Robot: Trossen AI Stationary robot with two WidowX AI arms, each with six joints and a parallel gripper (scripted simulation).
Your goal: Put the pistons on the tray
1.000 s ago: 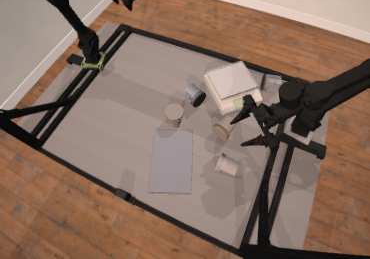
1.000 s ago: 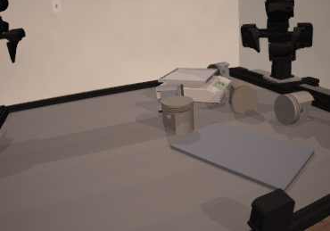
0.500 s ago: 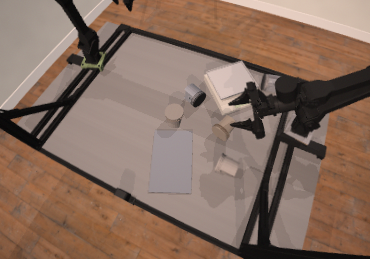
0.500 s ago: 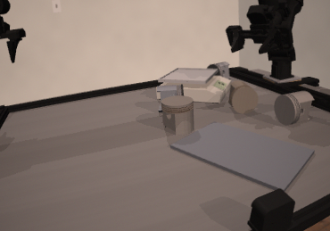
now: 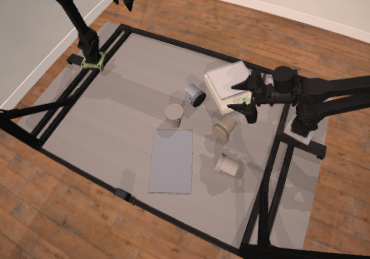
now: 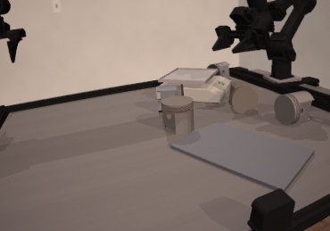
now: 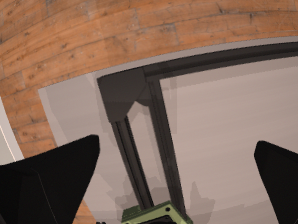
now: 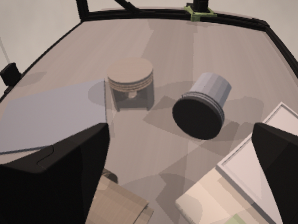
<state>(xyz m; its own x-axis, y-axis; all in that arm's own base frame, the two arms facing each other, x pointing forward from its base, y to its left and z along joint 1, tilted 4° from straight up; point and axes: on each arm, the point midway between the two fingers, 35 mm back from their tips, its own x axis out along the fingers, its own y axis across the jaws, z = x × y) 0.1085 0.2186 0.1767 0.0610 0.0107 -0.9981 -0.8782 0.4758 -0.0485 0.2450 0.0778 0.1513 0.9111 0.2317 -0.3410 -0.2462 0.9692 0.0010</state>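
The dark piston lies 20 mm ahead of my right hand, 170 mm to the left of it and 130 mm below it. From my right hand the other things lie so: weighing scale 140 mm ahead, 50 mm to the left, 130 mm below; flat steel tray 250 mm behind, 150 mm to the left, 160 mm below.
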